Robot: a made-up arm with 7 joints.
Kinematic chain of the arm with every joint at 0, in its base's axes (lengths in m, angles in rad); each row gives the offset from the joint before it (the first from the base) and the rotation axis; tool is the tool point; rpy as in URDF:
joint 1: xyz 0 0 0.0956 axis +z
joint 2: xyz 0 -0.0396 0.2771 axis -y
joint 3: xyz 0 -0.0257 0.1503 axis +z
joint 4: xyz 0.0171 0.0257 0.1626 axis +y
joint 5: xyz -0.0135 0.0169 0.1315 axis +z
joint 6: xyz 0 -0.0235 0.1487 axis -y
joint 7: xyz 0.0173 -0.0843 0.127 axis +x
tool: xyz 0 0 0 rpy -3.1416 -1.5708 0
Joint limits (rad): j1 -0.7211..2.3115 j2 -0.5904..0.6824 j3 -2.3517..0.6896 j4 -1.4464..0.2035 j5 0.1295..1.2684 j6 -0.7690..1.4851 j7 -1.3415..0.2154
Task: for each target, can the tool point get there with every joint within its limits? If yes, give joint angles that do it. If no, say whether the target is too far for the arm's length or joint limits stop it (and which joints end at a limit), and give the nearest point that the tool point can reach.
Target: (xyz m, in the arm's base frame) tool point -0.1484 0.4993 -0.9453
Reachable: no: too far | nearest point -0.2939 0.3026 0.3543 | short by 1.322 m
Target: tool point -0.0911 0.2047 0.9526
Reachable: yes | joints -0.3762 0.1908 -1.8236 -0.5193 0.5125 1.0495 -0.9780
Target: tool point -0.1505 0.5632 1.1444
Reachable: no: too far | nearest point -0.1154 0.4317 0.9655 | short by 0.225 m
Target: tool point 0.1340 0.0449 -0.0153
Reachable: no: joint limits stop it (at a limit: joint 1, joint 2, joint 4, joint 5, joint 6) | nearest point 0.3564 -0.1924 0.3563 | short by 0.494 m
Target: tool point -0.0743 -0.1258 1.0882
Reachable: yes | joints 0.0858 0.1041 -1.7885 -0.1538 0.7684 -0.2896 -0.2527
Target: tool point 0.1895 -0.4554 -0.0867
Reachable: no: joint limits stop it (at a limit: joint 2, joint 4, joint 5) | nearest point 0.1715 -0.4120 0.3461 | short by 0.435 m
